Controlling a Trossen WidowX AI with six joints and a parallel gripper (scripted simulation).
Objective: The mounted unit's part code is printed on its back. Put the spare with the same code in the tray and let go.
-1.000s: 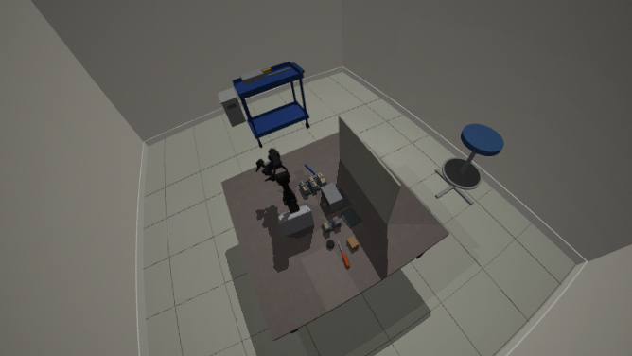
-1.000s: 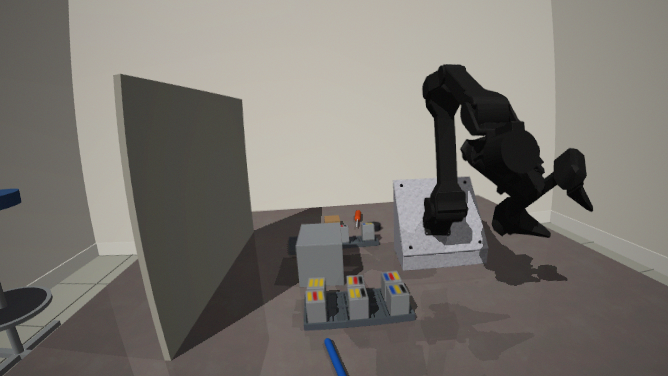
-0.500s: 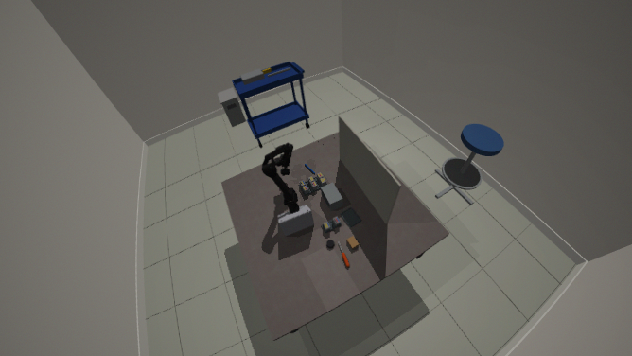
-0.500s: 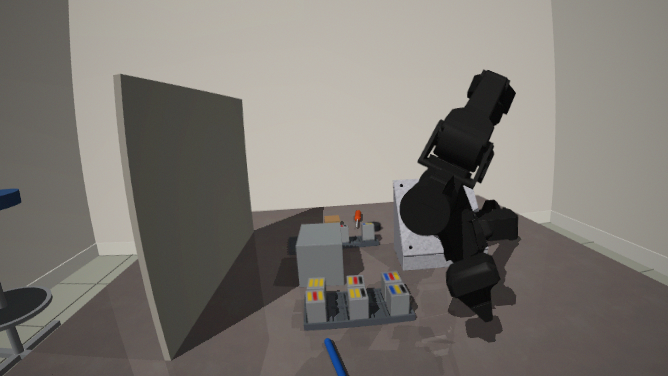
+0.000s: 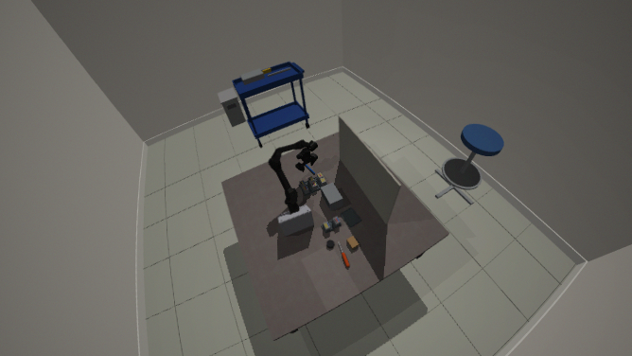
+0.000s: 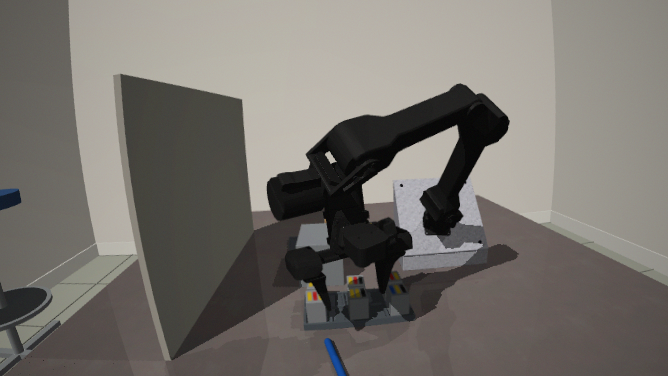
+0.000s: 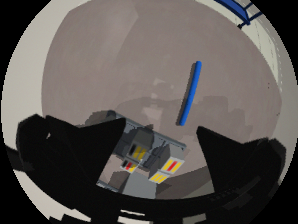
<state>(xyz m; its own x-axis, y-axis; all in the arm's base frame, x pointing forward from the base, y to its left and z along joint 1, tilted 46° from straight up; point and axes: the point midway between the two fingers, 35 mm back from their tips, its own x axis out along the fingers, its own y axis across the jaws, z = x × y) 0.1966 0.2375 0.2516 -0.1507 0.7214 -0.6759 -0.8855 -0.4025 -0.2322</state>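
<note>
The grey spare lies 90 mm to the right of my gripper tip and 40 mm below it. The rest, counted from my gripper tip: rack 10 mm ahead, 110 mm to the right, 80 mm below; grey mounted unit 90 mm ahead, 290 mm to the right, 30 mm below; blue rod 30 mm ahead, 60 mm to the left, 80 mm below.
</note>
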